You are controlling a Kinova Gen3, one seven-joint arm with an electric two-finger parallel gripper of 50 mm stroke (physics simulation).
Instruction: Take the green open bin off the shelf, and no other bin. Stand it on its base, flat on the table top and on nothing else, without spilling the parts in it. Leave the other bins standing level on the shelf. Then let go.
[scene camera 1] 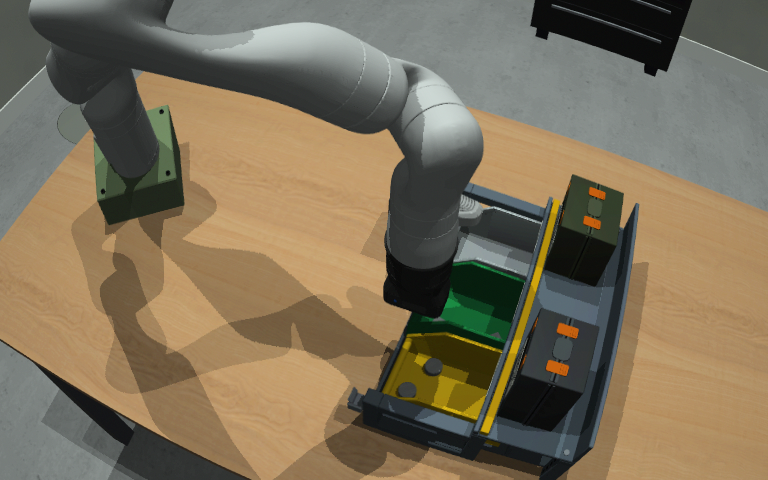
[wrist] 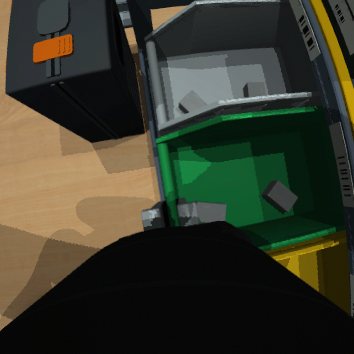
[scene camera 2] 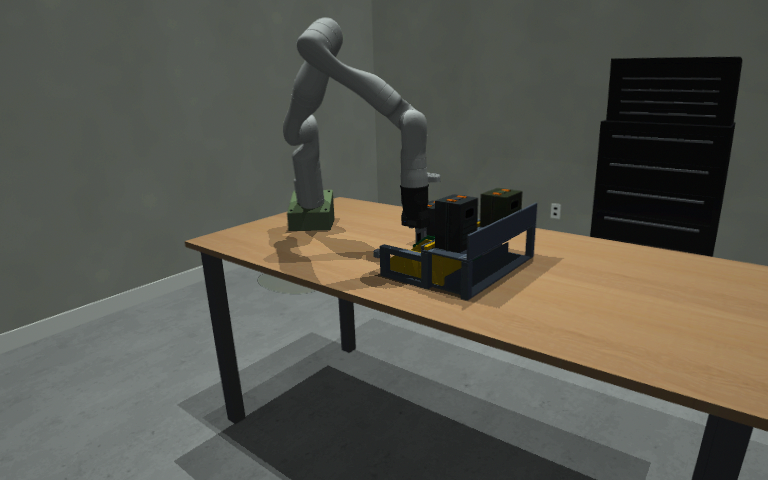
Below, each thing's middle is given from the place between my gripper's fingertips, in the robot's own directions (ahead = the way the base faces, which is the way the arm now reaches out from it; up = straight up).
I see my gripper 80 mm short of the green open bin [scene camera 1: 482,301]. Round my hand: grey bin [scene camera 1: 502,240]: 100 mm ahead, 120 mm to the left; then yellow bin [scene camera 1: 459,391]: 60 mm ahead, 110 mm to the right; then black case [wrist: 77,70]: 30 mm behind, 140 mm to the left, 20 mm above.
